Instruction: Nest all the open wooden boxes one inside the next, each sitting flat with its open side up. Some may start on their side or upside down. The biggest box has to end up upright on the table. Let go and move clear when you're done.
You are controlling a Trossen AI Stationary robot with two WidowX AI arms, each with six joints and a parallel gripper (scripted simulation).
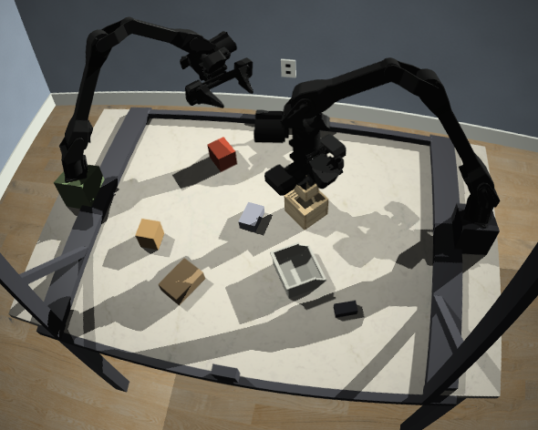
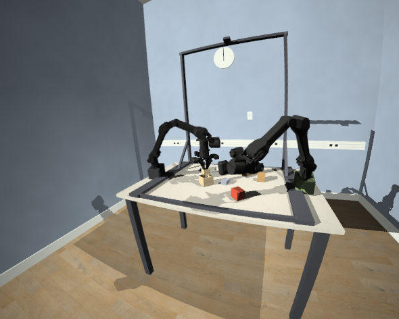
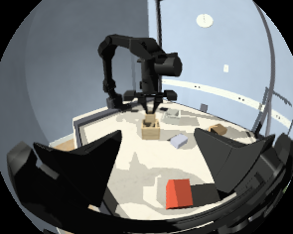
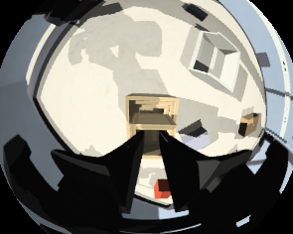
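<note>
Right now my right hand is 110 mm above the large wooden box. From my right hand the other things lie so: grey-blue cube 40 mm behind, 120 mm to the left, 120 mm below; small wooden box 40 mm below; grey open tray 170 mm behind, 100 mm below.
</note>
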